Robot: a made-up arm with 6 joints. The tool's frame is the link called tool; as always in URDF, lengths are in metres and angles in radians. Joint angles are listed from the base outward.
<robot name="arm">
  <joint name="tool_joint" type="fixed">
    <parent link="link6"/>
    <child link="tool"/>
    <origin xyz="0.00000 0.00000 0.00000" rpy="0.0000 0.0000 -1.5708"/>
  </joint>
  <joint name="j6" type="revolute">
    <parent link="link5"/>
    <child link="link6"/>
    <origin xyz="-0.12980 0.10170 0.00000" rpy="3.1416 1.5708 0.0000"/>
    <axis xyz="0 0 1"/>
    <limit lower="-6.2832" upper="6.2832"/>
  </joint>
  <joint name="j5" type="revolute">
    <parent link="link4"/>
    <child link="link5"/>
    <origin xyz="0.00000 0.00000 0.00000" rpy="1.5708 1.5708 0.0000"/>
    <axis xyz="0 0 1"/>
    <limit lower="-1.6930" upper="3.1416"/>
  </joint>
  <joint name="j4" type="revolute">
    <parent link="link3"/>
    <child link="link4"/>
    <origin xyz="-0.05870 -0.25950 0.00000" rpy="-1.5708 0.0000 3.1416"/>
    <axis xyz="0 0 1"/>
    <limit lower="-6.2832" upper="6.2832"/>
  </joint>
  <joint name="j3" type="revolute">
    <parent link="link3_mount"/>
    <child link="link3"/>
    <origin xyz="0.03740 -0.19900 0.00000" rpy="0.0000 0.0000 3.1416"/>
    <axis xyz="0 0 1"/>
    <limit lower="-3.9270" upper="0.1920"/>
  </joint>
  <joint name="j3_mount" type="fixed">
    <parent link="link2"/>
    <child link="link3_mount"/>
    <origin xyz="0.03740 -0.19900 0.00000"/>
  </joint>
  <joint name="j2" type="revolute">
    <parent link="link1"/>
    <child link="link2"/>
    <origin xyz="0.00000 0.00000 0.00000" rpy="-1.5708 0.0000 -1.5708"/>
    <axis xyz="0 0 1"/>
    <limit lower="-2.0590" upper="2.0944"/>
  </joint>
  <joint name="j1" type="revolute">
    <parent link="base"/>
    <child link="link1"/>
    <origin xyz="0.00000 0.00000 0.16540" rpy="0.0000 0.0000 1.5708"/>
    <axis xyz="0 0 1"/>
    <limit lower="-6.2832" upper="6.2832"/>
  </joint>
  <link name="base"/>
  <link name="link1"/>
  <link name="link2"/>
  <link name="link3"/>
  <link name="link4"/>
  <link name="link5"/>
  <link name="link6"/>
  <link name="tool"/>
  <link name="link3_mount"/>
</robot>
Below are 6 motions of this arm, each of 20 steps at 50 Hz.
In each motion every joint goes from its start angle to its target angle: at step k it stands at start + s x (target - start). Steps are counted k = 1, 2, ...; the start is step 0. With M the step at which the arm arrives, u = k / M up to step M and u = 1 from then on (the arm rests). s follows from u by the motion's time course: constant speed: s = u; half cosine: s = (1 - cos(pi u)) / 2; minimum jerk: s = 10 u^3 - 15 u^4 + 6 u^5.
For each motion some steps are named. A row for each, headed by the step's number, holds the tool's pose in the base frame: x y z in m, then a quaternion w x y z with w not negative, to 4 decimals.
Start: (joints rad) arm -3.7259 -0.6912 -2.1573 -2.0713 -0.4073 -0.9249
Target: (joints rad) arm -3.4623 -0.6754 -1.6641 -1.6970 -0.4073 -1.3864
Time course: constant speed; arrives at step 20
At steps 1, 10, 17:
1: -0.0005 -0.1522 0.8386 0.1754 -0.2940 -0.0795 0.9362
10: -0.0341 -0.1366 0.8175 0.1103 -0.3631 -0.0893 0.9209
17: -0.0586 -0.1301 0.7970 0.0601 -0.4129 -0.0999 0.9033

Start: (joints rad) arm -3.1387 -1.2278 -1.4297 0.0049 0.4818 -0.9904
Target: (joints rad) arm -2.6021 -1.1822 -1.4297 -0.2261 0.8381 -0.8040
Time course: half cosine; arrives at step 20
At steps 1, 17, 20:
1: 0.2314 0.0015 0.7841 0.7811 0.2222 -0.4090 -0.4162
17: 0.1347 0.0815 0.7667 0.7526 0.3689 -0.4983 -0.2219
20: 0.1284 0.0843 0.7652 0.7487 0.3771 -0.5022 -0.2121

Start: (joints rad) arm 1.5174 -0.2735 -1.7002 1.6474 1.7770 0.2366
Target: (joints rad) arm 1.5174 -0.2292 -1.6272 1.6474 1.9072 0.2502
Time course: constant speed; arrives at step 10
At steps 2, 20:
2: -0.1359 0.2549 0.7560 0.4851 -0.4122 -0.5815 0.5066
20: -0.1414 0.2704 0.7259 0.4296 -0.4145 -0.5831 0.5510

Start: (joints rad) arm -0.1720 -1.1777 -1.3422 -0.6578 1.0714 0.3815
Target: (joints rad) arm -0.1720 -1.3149 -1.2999 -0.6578 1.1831 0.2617
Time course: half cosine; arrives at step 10
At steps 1, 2, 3, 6, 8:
1: -0.1121 -0.0213 0.7242 0.2484 0.6625 -0.2628 0.6560
2: -0.1161 -0.0213 0.7214 0.2507 0.6633 -0.2623 0.6545
3: -0.1223 -0.0214 0.7171 0.2542 0.6647 -0.2615 0.6521
6: -0.1467 -0.0218 0.6987 0.2678 0.6704 -0.2581 0.6421
8: -0.1598 -0.0220 0.6879 0.2750 0.6737 -0.2561 0.6364

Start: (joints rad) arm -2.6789 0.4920 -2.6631 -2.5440 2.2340 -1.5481
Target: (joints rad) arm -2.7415 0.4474 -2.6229 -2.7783 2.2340 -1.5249
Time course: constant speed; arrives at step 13
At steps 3, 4, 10, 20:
3: -0.3540 -0.0756 0.7952 0.4114 0.0846 0.6236 0.6593
4: -0.3514 -0.0753 0.7973 0.4131 0.0948 0.6199 0.6604
10: -0.3362 -0.0749 0.8093 0.4226 0.1551 0.5951 0.6657
20: -0.3289 -0.0755 0.8146 0.4270 0.1847 0.5813 0.6676

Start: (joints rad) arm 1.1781 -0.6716 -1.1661 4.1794 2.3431 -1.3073
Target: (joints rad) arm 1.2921 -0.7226 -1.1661 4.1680 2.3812 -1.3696
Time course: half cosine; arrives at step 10
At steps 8, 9, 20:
8: 0.1268 -0.0637 0.7233 0.7324 0.5655 0.3482 -0.1504
9: 0.1265 -0.0650 0.7231 0.7313 0.5656 0.3509 -0.1487
20: 0.1264 -0.0654 0.7230 0.7310 0.5656 0.3518 -0.1481

